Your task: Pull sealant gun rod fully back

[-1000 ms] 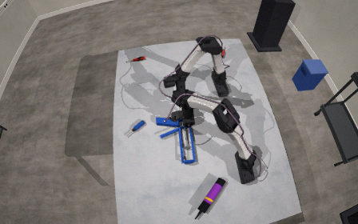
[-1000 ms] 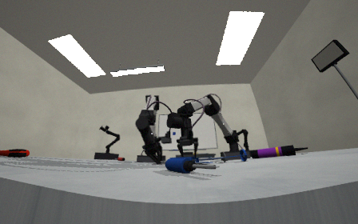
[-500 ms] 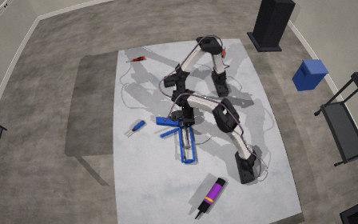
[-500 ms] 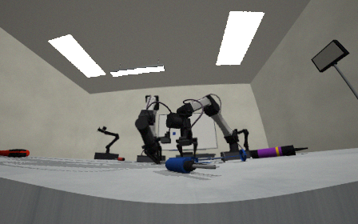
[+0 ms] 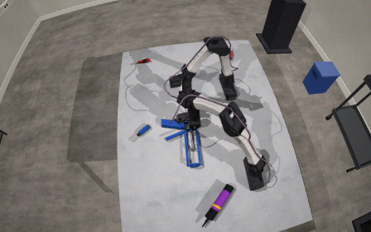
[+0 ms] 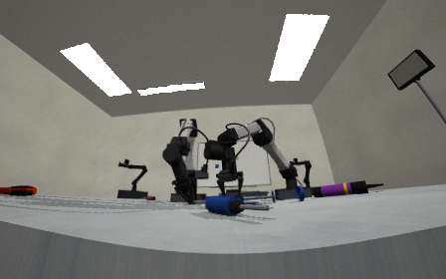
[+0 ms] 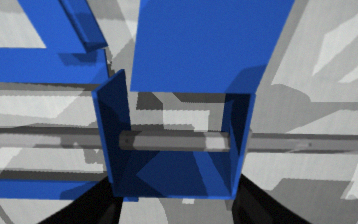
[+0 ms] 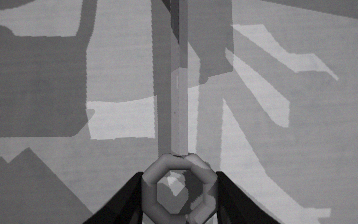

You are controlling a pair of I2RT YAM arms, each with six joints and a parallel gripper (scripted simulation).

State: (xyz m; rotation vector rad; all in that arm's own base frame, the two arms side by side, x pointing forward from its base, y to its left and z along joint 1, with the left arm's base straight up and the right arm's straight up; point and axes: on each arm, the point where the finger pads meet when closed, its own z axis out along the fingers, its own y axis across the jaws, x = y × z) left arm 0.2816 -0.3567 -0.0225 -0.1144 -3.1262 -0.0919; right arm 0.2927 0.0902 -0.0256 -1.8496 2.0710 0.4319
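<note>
My left gripper is now 2 cm short of the grey rod, 1 cm to the left of it and 1 cm above it. Round my left hand: blue sealant gun (6 cm ahead, 4 cm to the left, 1 cm below); thumb plate (3 cm to the right, 2 cm ahead, 1 cm below); blue-handled tool (33 cm ahead, 1 cm below).
</note>
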